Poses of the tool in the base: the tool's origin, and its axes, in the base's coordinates. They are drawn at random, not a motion.
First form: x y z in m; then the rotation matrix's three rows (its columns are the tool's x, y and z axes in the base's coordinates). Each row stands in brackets.
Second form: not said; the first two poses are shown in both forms.
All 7 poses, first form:
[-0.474 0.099 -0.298], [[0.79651 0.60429 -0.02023], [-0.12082 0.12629 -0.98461], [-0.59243 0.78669 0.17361]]
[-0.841 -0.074 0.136], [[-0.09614 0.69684 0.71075], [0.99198 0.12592 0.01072], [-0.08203 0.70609 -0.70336]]
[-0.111 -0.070 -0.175], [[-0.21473 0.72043 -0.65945], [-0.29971 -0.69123 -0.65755], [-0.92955 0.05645 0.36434]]
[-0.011 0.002 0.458], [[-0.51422 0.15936 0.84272], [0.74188 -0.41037 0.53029], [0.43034 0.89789 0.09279]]
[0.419 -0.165 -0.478], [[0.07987 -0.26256 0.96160], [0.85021 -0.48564 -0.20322], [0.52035 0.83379 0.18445]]
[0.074 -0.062 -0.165], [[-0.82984 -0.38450 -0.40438], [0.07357 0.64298 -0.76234], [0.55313 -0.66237 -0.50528]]
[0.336 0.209 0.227], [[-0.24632 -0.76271 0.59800], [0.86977 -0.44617 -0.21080], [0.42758 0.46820 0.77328]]
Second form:
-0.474 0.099 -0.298 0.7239 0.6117 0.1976 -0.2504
-0.841 -0.074 0.136 0.2857 0.6085 0.6938 0.2583
-0.111 -0.070 -0.175 0.3385 0.5273 0.1995 -0.7534
-0.011 0.002 0.458 0.2051 0.4482 0.5028 0.7102
0.419 -0.165 -0.478 0.4412 0.5876 0.2500 0.6305
0.074 -0.062 -0.165 0.2774 0.0901 -0.8629 0.4128
0.336 0.209 0.227 0.5198 0.3266 0.0820 0.7851

